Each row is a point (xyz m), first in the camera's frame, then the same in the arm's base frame.
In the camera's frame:
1: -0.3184 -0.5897 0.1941
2: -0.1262 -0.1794 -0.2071
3: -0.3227 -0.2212 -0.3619
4: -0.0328 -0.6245 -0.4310
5: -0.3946 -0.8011 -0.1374
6: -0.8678 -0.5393 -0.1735
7: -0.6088 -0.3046 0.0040
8: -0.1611 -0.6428 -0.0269
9: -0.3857 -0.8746 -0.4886
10: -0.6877 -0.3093 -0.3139
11: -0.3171 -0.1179 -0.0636
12: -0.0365 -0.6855 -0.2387
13: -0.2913 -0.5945 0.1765
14: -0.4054 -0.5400 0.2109
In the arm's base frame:
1: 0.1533 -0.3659 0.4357
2: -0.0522 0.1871 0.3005
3: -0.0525 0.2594 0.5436
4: -0.4502 -0.0444 0.5126
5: -0.1109 -0.3337 0.7349
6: 0.2681 -0.0680 1.0168
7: 0.3287 -0.0034 0.6349
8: -0.1122 -0.2890 0.4353
9: -0.3806 -0.1855 0.9196
10: 0.1646 0.1867 0.8451
11: 0.1862 0.1653 0.3596
12: -0.3471 -0.2069 0.4521
13: 0.1230 -0.3613 0.4245
14: 0.2392 -0.3296 0.4761

